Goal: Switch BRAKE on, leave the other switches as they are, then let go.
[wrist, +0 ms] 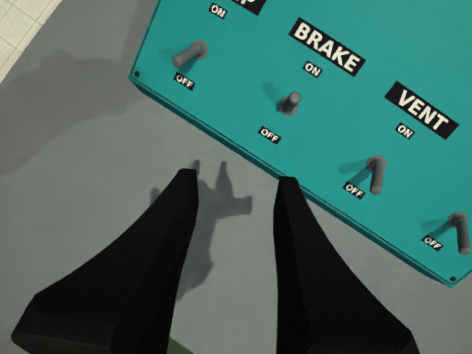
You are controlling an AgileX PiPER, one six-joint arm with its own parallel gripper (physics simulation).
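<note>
The BRAKE switch (291,102) is a short grey lever on the teal panel (230,95), between its ON label (312,69) and its OFF label (269,134). Its tip leans slightly to the ON side. The VENT switch (376,176) leans down to its OFF side. A switch (190,54) at the upper left, its name partly cut off, leans to its OFF side. Another switch (462,235) at the right edge leans down to the OFF side. My gripper (236,190) is open, with no thing between its fingers. Its tips show below the BRAKE switch, near the panel's lower edge, apart from the levers.
A grey surface (90,200) lies beside and below the panel, with shadows of the arm and gripper on it. A light tiled area (20,25) shows at the upper left corner. A bit of a green thing (178,347) shows at the bottom between the fingers.
</note>
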